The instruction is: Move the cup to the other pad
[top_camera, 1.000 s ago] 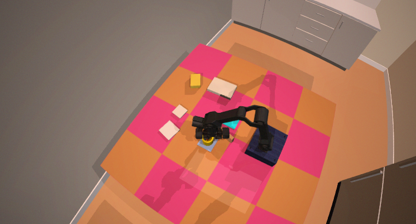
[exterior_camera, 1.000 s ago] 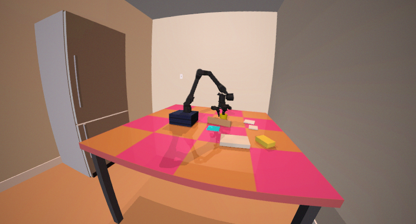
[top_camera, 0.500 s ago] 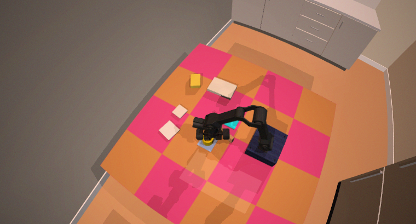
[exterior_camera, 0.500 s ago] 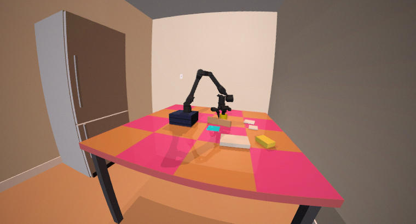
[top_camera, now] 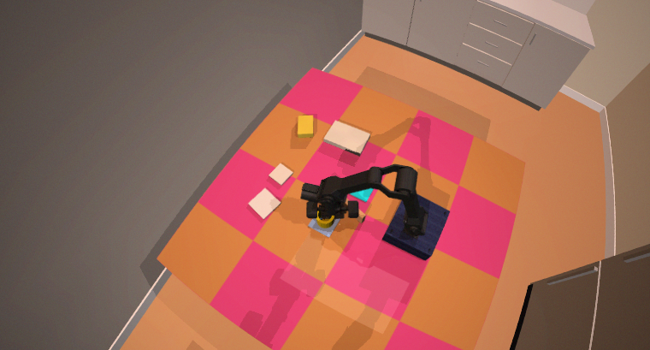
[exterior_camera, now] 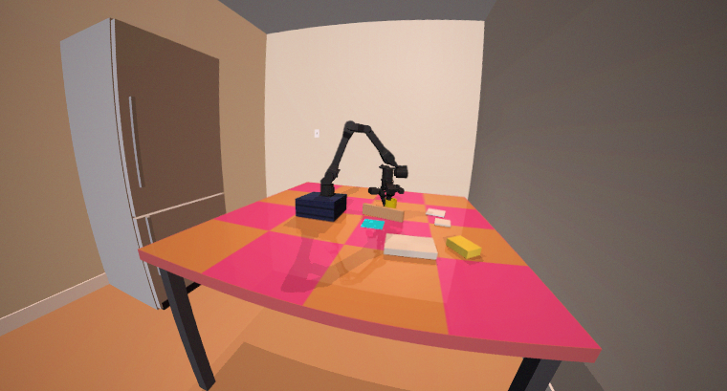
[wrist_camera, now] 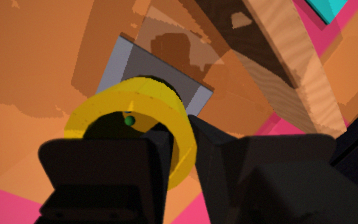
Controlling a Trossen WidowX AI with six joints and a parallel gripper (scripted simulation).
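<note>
Now: the pale blue pad 4 cm below my gripper tip, 2 cm to the left of it and 2 cm ahead of it. The rest, counted from my gripper tip: cyan pad (19 cm to the right, 4 cm below, 2 cm behind); yellow cup (2 cm to the left, 2 cm ahead); wooden bar (8 cm to the right, 2 cm below).
</note>
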